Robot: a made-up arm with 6 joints.
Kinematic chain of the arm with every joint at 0, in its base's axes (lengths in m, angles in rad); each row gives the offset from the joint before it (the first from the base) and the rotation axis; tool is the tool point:
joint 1: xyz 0 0 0.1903 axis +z
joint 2: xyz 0 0 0 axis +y
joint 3: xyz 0 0 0.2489 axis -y
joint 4: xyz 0 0 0 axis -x
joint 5: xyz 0.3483 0 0 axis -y
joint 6: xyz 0 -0.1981 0 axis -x
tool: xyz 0 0 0
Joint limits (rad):
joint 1: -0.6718..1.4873
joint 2: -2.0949..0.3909
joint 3: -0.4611..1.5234
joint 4: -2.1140..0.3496
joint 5: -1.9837..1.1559
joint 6: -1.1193..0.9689
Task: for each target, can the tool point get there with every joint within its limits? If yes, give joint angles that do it. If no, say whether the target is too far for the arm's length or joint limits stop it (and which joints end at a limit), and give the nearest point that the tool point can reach.
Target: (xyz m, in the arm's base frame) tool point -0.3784 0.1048 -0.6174
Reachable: no: too far | nearest point -0.5086 0.1409 -0.1544 | short by 0.482 m
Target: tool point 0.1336 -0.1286 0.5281
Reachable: yes | joints -0.4323 -0.8259 0.1114 -1.2591 -0.6159 0.7280
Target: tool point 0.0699 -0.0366 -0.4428
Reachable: no: joint limits stop it (at a limit: joint 2, joint 3) | nearest point 0.1551 -0.0812 0.0278 | short by 0.480 m
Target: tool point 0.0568 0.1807 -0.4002
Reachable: no: joint limits stop it (at a limit: joint 2, joint 3) | nearest point 0.0525 0.1670 0.0278 | short by 0.428 m
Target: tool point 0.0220 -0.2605 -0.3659
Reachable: no: joint limits stop it (at a limit: joint 2, joint 3, joint 4) | nearest point 0.0444 -0.5259 -0.1544 | short by 0.340 m
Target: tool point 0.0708 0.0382 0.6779
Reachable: yes | joints 0.0257 -0.7891 0.6195 -1.7552 -0.5640 0.2567
